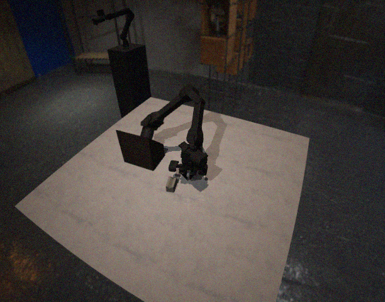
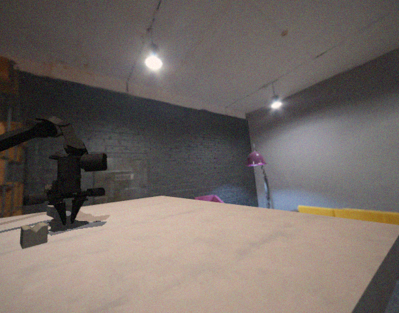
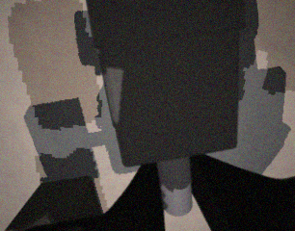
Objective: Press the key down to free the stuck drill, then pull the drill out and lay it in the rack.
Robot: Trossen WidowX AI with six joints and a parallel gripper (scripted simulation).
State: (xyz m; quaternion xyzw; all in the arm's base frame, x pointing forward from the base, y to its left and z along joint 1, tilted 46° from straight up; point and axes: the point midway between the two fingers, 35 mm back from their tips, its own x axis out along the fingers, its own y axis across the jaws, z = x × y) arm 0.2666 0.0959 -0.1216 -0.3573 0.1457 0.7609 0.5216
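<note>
The drill lies 5 cm to the left of my gripper tip, 3 cm above it and 2 cm behind it. The rest, counted from my gripper tip: grey sleeve: 10 cm to the left, 5 cm behind, 2 cm above; then rack: 8 cm to the right, 5 cm behind.
</note>
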